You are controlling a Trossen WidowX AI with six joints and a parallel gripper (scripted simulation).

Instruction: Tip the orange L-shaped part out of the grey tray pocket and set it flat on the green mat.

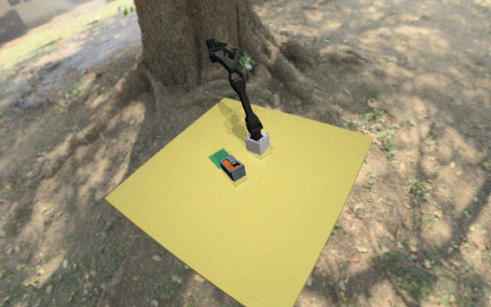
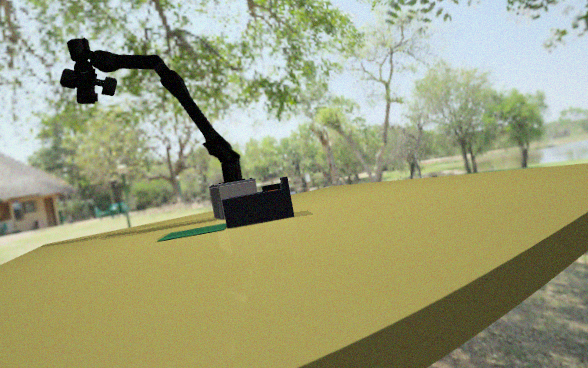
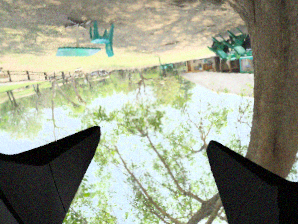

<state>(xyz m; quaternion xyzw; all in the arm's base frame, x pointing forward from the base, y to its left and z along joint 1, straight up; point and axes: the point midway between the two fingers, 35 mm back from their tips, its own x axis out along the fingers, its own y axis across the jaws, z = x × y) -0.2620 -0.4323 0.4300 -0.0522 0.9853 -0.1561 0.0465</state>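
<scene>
My gripper tip is 550 mm short of the orange L-shaped part, 460 mm to the right of it and 480 mm above it.
</scene>
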